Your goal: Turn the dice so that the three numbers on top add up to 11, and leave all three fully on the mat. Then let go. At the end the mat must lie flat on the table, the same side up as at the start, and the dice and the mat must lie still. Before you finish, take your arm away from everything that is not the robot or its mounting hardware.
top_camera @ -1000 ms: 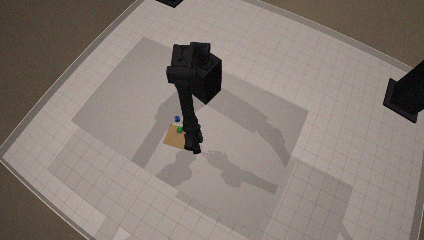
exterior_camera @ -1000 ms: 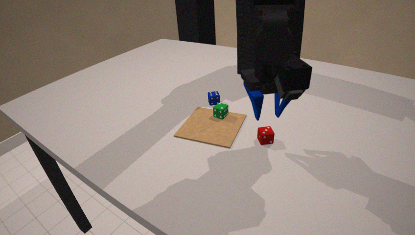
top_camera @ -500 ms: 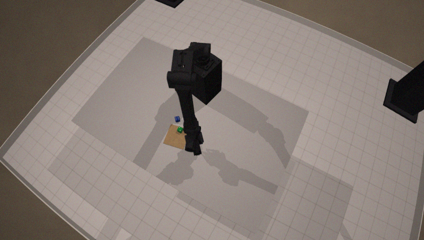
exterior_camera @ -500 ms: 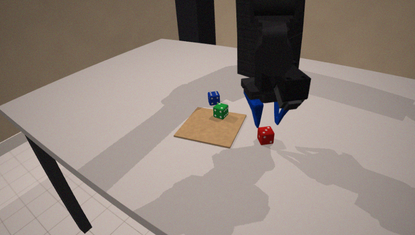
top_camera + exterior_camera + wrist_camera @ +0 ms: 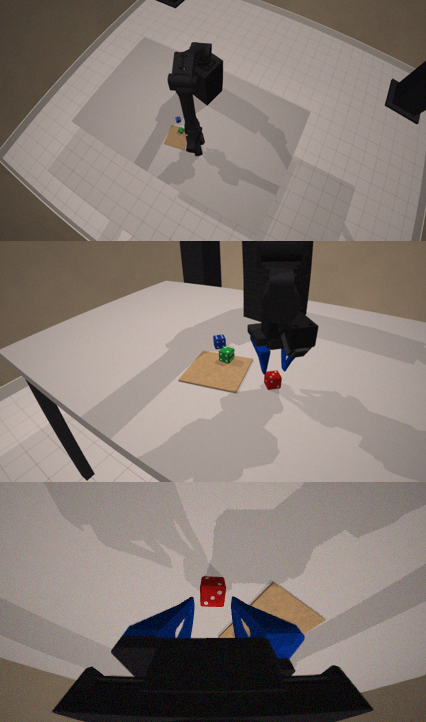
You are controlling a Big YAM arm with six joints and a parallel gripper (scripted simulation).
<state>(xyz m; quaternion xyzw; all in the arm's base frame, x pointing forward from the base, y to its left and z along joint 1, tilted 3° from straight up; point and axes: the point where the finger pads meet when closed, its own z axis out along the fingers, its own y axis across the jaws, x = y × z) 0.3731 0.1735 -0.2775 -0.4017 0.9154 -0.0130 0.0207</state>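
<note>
Now: hand 30 mm above the red die. From my hand the other things lie so: tan mat (140 mm to the right, 40 mm below, 20 mm ahead); then green die (140 mm to the right, 30 mm below, 30 mm behind); then blue die (200 mm to the right, 80 mm behind, 30 mm below).
</note>
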